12 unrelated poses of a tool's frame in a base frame.
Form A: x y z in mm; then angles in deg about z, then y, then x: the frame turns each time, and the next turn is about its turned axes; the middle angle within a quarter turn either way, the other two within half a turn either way.
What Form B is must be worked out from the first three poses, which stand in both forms.
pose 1, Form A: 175.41 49.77 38.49 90.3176 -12.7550 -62.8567
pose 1, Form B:
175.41 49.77 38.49
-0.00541 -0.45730 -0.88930
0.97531 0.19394 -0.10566
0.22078 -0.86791 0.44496

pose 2, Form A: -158.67 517.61 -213.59 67.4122 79.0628 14.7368
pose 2, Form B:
-158.67 517.61 -213.59
0.07288 -0.79699 0.59958
0.17518 0.60206 0.77899
-0.98184 0.04826 0.18349

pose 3, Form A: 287.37 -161.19 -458.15 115.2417 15.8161 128.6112
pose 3, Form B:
287.37 -161.19 -458.15
-0.41029 0.47363 0.77932
0.87027 0.45875 0.17938
-0.27255 0.75182 -0.60041

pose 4, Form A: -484.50 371.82 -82.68 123.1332 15.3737 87.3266
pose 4, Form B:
-484.50 371.82 -82.68
-0.52703 -0.18381 0.82973
0.80744 0.19627 0.55635
-0.26511 0.96317 0.04497

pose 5, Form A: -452.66 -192.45 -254.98 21.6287 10.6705 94.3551
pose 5, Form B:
-452.66 -192.45 -254.98
0.91352 0.19962 0.35446
0.36222 -0.00254 -0.93209
-0.18516 0.97987 -0.07462

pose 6, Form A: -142.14 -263.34 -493.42 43.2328 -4.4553 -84.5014
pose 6, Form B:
-142.14 -263.34 -493.42
0.72638 -0.00930 -0.68724
0.68289 0.12278 0.72013
0.07768 -0.99239 0.09553

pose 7, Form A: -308.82 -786.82 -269.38 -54.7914 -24.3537 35.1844
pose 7, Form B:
-308.82 -786.82 -269.38
0.52525 0.53079 -0.66511
-0.74435 0.66536 -0.05684
0.41237 0.52494 0.74458

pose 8, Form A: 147.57 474.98 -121.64 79.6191 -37.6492 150.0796
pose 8, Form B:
147.57 474.98 -121.64
0.14267 0.79763 0.58603
0.77881 -0.45587 0.43087
0.61083 0.39493 -0.68624

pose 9, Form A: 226.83 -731.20 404.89 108.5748 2.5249 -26.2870
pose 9, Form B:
226.83 -731.20 404.89
-0.31823 -0.84367 -0.43238
0.94699 -0.30409 -0.10363
-0.04405 -0.44244 0.89572

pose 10, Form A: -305.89 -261.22 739.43 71.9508 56.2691 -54.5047
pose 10, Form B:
-305.89 -261.22 739.43
0.17205 -0.76185 -0.62448
0.52797 -0.46388 0.71138
-0.83165 -0.45210 0.32242

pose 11, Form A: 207.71 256.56 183.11 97.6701 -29.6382 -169.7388
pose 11, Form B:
207.71 256.56 183.11
-0.11601 0.96344 -0.24149
0.86139 0.21864 0.45848
0.49452 -0.15483 -0.85526

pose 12, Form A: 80.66 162.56 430.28 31.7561 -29.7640 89.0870
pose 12, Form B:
80.66 162.56 430.28
0.73812 -0.43044 0.51951
0.45687 -0.24769 -0.85435
0.49643 0.86797 0.01383

